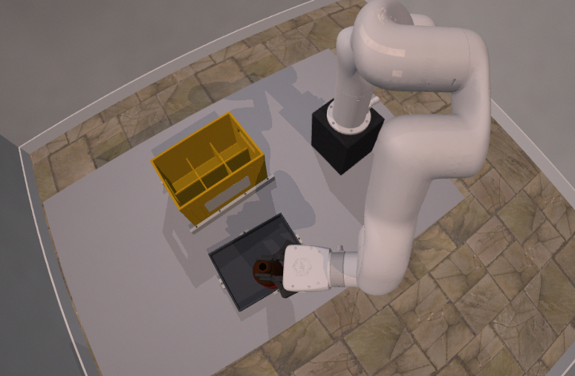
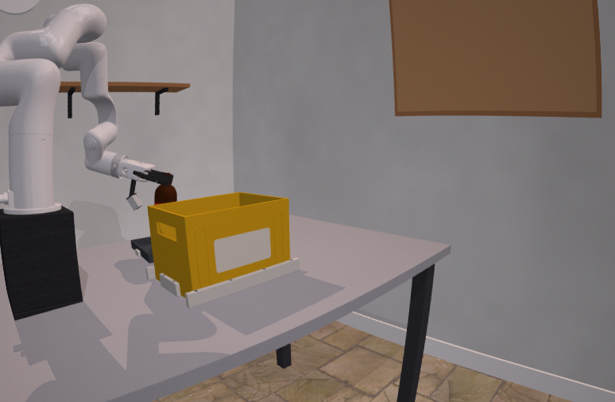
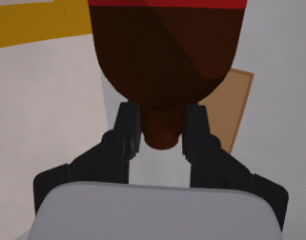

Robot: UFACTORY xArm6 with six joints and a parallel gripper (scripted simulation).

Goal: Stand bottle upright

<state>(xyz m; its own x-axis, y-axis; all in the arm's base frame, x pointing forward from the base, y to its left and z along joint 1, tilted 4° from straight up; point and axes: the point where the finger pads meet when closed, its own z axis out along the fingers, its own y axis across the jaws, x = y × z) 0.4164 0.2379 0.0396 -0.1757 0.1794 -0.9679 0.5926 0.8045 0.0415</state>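
Now: hand 6 cm above the brown bottle. Also, from my hand: yellow crate: 1 cm behind, 35 cm to the right, 12 cm below; dark tray: 6 cm to the right, 19 cm below.
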